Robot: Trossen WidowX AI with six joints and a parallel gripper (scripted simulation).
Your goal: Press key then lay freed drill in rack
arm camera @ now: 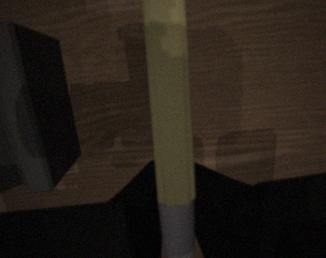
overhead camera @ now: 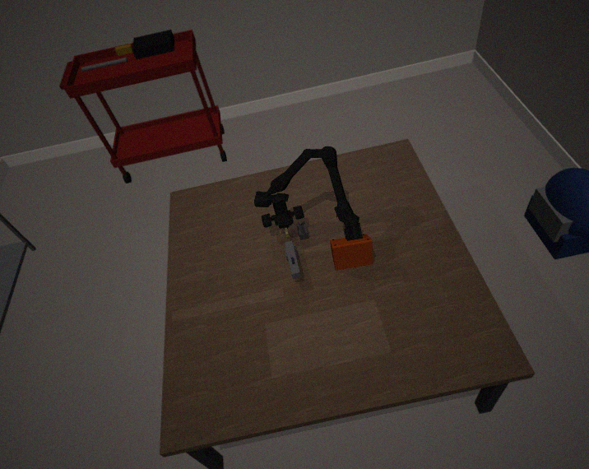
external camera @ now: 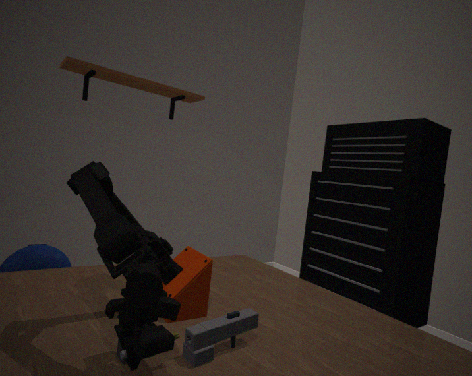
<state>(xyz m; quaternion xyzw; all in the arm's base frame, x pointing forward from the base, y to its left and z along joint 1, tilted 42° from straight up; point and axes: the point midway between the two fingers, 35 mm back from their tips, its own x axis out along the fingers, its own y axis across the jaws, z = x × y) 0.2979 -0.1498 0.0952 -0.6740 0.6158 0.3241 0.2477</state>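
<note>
The drill is 40 mm to the left of my gripper tip and 40 mm above it. Round my gripper tip: grey housing block 20 mm behind, 200 mm to the left, 20 mm above; then small dark key 30 mm behind, 230 mm to the left, 30 mm above; then small grey rack 80 mm behind, 30 mm to the left.
</note>
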